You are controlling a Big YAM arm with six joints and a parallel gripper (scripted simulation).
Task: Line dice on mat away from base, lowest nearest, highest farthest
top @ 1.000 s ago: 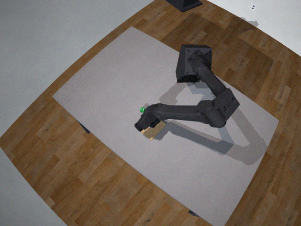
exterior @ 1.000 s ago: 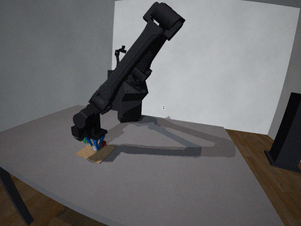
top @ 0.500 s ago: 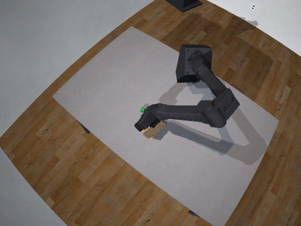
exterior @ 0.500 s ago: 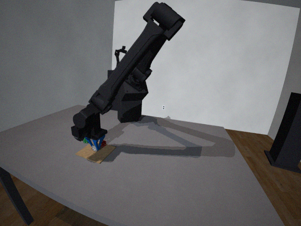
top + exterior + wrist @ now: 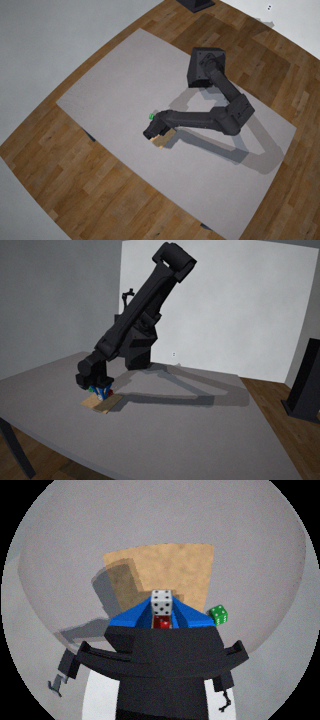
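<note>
Right now the white die is right at my hand. Round my hand: tan mat (20 mm below); then red die (50 mm behind, 10 mm to the right); then green die (20 mm behind, 110 mm to the right, 10 mm below).
</note>
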